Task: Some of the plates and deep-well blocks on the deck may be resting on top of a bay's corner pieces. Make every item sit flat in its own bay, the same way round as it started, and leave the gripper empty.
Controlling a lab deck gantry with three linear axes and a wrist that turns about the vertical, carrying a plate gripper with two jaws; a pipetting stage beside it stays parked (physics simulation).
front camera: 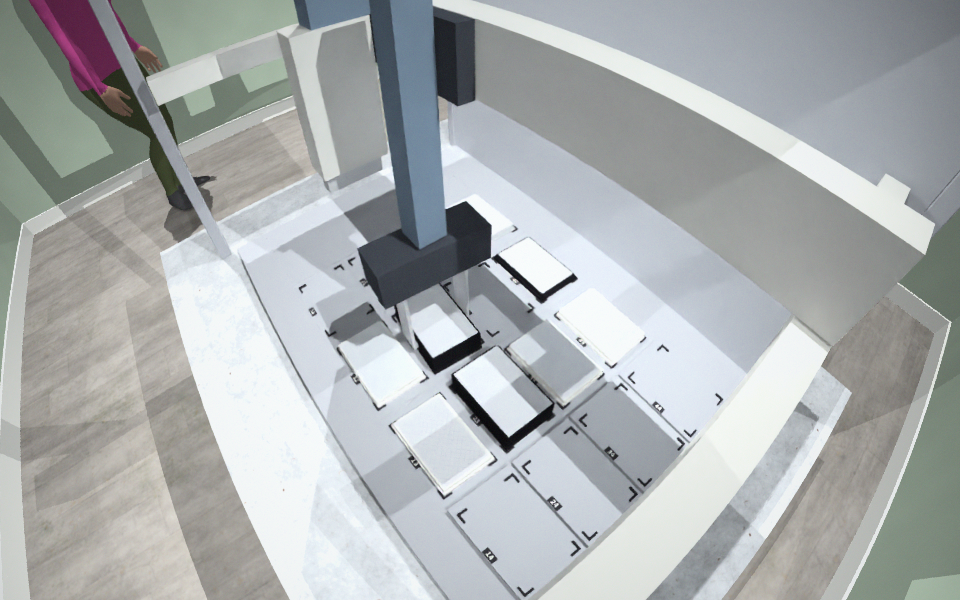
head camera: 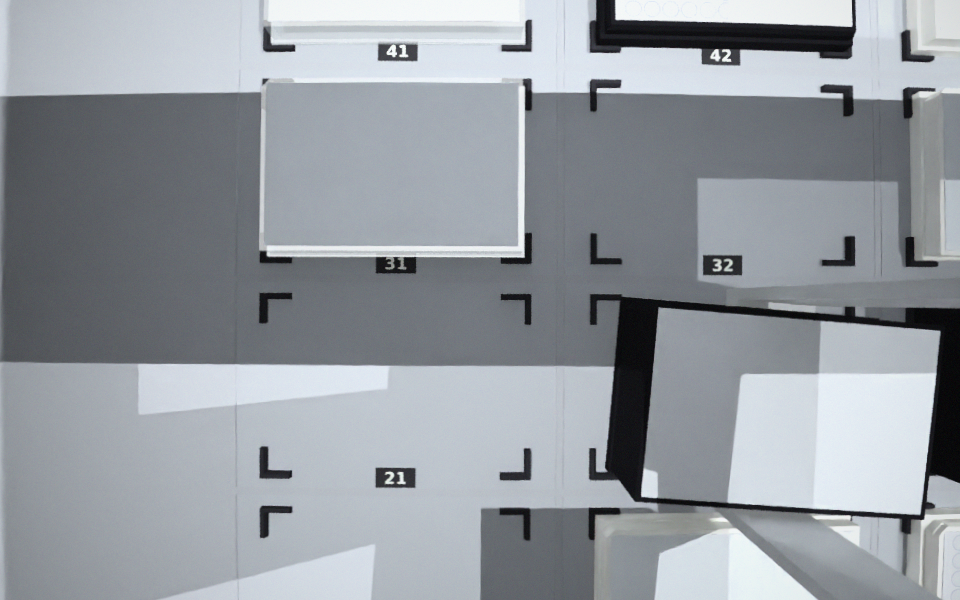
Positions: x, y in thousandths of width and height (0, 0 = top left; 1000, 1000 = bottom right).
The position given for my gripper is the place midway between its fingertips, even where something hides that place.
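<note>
From the head camera I can see my gripper (head camera: 787, 666). The front camera view shows that gripper too (front camera: 455, 544), and there I see a white plate (front camera: 401, 614) and another white plate (front camera: 585, 612).
</note>
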